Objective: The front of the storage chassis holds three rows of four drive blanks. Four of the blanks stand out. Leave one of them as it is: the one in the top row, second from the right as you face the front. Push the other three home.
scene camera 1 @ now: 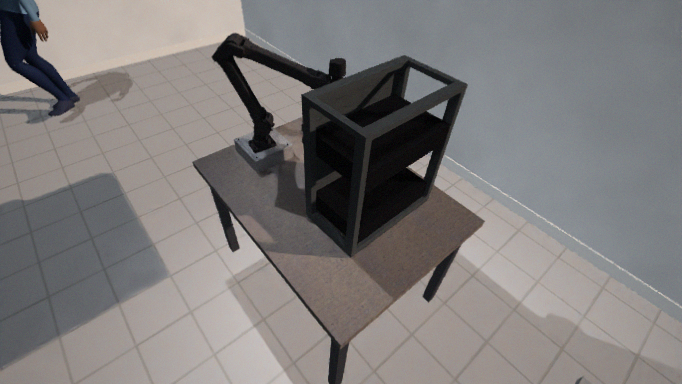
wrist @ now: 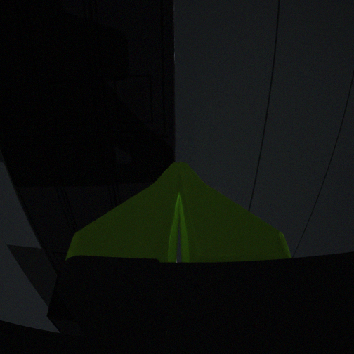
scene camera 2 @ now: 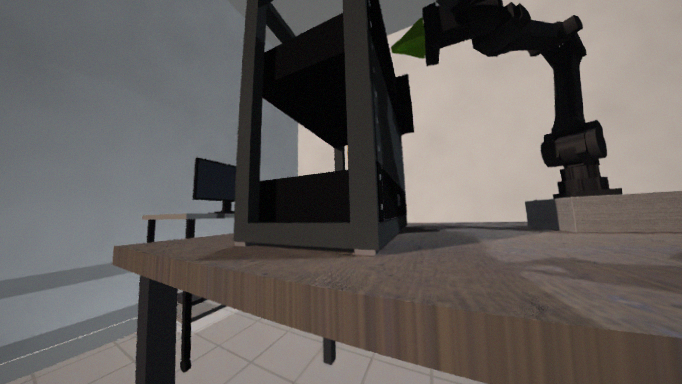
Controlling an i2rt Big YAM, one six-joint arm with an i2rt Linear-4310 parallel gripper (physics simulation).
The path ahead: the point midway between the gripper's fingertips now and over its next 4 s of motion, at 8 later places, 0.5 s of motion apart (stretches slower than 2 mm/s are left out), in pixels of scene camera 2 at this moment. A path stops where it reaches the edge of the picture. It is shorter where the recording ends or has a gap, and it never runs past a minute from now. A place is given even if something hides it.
My gripper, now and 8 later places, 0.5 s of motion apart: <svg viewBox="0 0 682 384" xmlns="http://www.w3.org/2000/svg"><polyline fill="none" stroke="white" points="391,50 390,54 391,42 392,46 395,57 394,60 392,65 390,69 403,51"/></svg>
